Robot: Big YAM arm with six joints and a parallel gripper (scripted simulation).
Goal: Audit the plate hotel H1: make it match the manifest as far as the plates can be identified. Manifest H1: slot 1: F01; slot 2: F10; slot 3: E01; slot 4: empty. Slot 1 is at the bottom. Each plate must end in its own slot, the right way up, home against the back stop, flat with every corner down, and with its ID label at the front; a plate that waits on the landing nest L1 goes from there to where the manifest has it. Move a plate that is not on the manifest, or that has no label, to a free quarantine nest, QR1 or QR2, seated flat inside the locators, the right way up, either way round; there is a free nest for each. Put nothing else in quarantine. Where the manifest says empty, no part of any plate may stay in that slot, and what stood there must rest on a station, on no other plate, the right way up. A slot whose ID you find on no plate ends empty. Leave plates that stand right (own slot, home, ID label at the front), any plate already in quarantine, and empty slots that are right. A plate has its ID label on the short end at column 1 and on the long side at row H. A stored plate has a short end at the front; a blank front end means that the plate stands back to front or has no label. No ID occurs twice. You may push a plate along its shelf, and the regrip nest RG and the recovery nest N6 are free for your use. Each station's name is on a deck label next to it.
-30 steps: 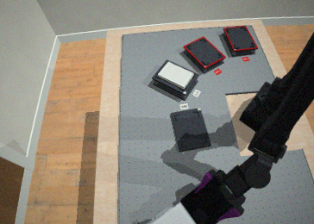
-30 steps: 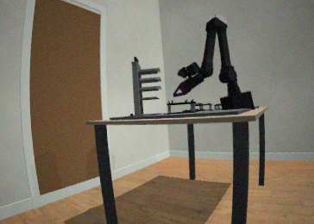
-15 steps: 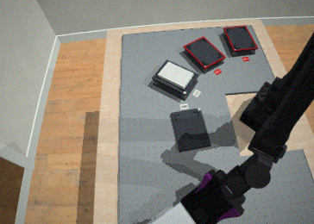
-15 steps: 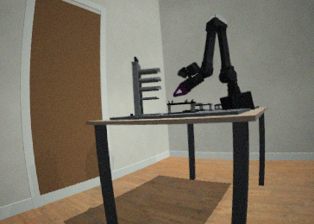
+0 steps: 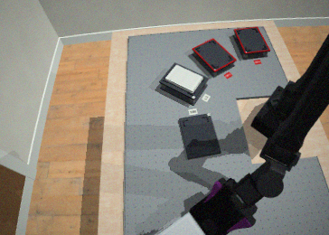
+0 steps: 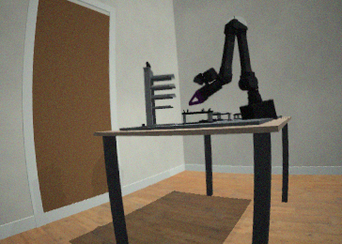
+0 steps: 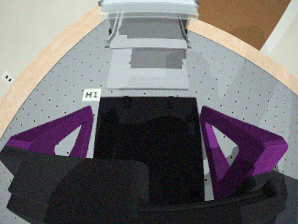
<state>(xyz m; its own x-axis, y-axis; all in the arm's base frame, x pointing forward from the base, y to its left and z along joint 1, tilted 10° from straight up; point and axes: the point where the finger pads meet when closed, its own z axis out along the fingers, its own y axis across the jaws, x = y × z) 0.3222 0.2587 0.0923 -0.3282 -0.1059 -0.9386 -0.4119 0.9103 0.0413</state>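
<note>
Now: hand 50 mm above the black nest, 30 mm past it and 20 mm to the left of it. From my hand the other things lie so: pale plate (150 mm above, 130 mm ahead, 60 mm to the left); plate hotel (200 mm ahead, 90 mm to the left, 50 mm above); H1 deck label (120 mm to the left, 110 mm below, 40 mm ahead).
</note>
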